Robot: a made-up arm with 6 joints. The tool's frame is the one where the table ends.
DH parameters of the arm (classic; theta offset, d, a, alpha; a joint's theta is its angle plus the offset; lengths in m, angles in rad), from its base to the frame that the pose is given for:
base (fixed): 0 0 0 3.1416
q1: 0 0.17 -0.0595 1.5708
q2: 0 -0.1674 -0.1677 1.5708
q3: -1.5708 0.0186 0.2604 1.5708
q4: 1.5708 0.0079 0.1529 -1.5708
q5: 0 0.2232 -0.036 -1.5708
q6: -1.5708 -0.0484 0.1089 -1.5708
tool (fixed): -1.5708 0.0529 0 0
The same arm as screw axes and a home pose.
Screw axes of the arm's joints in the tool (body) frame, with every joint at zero. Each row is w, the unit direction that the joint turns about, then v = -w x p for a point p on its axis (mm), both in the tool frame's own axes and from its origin. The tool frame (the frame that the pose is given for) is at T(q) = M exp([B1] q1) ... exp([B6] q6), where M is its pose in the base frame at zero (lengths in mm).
B1 = (-0.000007, -0.000007, -1, -95.7, 283.5, 0.0)
B2 = (-0.000015, 1, -0.000007, 188.4, 0.0, 224.0)
B3 = (0.000007, 0.000007, 1, -71.7, -56.3, 0.0)
B4 = (-1, -0.000015, 0.000007, 0.0, 169.8, -332.1)
B5 = (-0.000015, 1, -0.000007, 16.9, 0.0, 48.4)
B6 = (1, 0.000015, -0.000007, 0.0, -52.9, 108.9)
M: xyz -283.5 -95.7 18.4 (mm) quaternion w x y z 1 0.000004 -0.000004 -0.000007

